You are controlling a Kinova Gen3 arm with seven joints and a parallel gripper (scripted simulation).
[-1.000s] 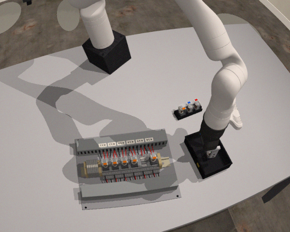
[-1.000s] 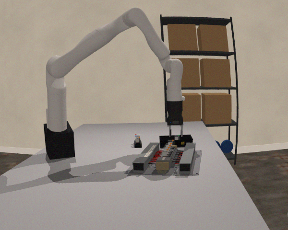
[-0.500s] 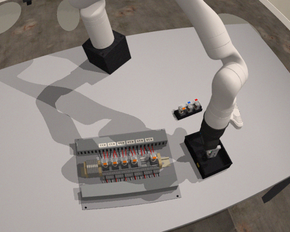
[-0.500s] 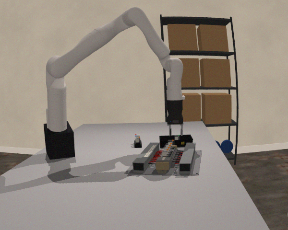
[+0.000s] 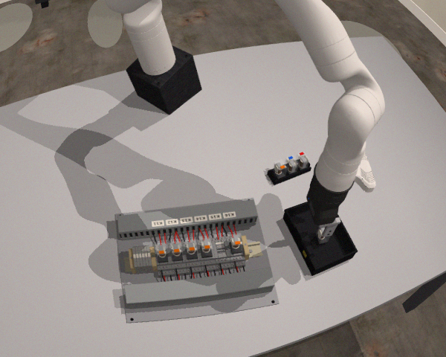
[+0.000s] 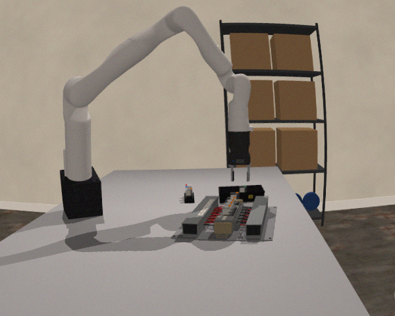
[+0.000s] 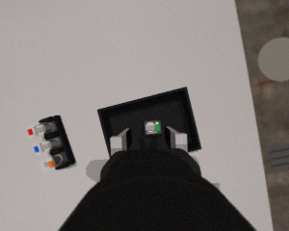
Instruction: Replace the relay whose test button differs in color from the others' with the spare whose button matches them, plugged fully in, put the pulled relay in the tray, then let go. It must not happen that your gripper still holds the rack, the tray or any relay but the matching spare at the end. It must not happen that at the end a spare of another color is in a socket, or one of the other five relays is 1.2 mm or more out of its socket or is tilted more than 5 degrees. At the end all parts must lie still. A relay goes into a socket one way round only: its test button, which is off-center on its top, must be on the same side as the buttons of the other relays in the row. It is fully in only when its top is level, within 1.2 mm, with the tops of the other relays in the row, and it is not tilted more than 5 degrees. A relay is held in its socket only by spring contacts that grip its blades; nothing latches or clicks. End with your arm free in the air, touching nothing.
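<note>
Right now my hand is 10 mm short of the green-button relay, 10 mm to the right of it and 60 mm above it. The rest, counted from my hand: spare holder: 190 mm behind, 20 mm to the right, 70 mm below; blue-button relay: 190 mm behind, 20 mm to the right, 60 mm below; black tray: 70 mm below.
</note>
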